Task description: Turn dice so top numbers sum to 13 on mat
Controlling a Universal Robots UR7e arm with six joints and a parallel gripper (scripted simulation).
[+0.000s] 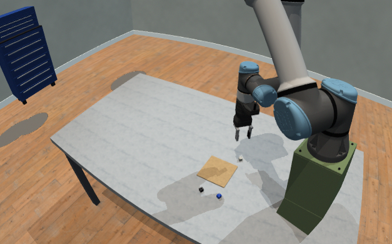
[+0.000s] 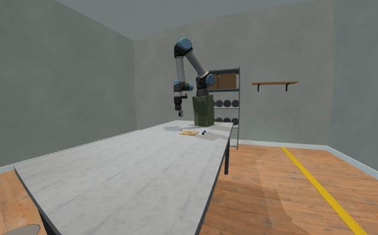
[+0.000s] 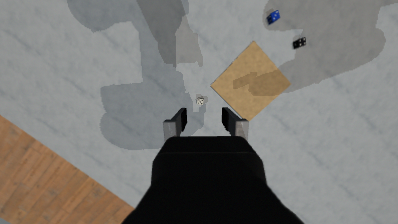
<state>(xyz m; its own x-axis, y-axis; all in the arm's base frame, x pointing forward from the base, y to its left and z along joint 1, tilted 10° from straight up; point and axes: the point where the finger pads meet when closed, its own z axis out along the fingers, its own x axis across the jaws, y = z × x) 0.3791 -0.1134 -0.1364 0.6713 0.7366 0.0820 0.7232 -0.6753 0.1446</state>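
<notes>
My hand is 1 cm past the white die and 15 cm above it. The rest, counted from my hand: blue die: 3 cm behind, 23 cm to the left, 15 cm below; tan mat: 5 cm ahead, 11 cm to the left, 16 cm below; black die: 5 cm ahead, 25 cm to the left, 15 cm below.
</notes>
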